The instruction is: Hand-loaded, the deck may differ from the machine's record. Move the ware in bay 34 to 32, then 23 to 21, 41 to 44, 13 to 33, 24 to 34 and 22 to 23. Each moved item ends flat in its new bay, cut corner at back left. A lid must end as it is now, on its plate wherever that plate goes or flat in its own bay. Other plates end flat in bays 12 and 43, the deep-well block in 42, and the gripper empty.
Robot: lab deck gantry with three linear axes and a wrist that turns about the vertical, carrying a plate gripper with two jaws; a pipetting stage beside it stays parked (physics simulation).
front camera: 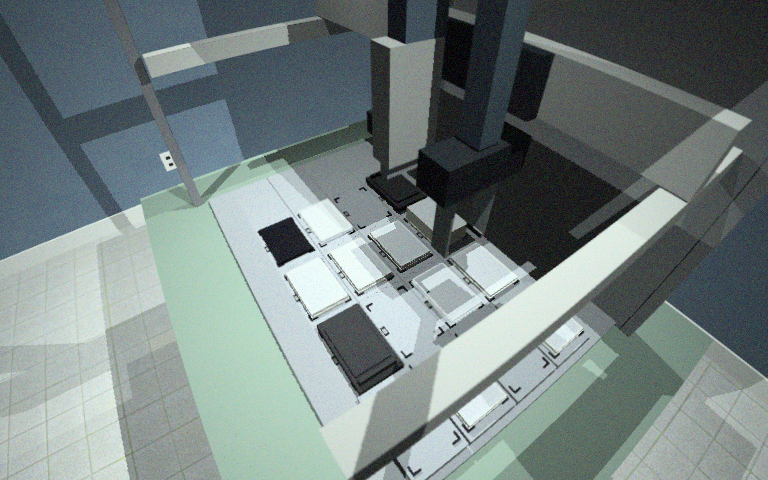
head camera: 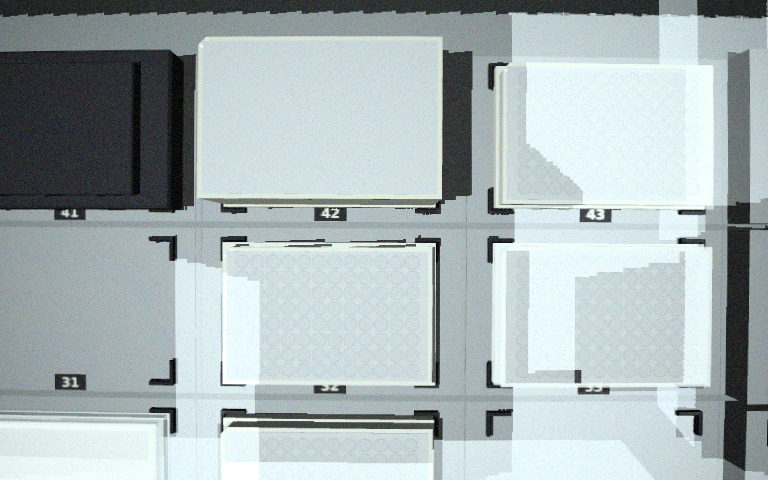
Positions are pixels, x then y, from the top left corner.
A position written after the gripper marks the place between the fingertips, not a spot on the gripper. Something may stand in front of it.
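The gripper appears in the front camera view (457, 240), while in the head camera view it is out of frame. A black flat item can be seen in the front camera view (285, 240) too, and in the head camera view the item is likewise out of frame.
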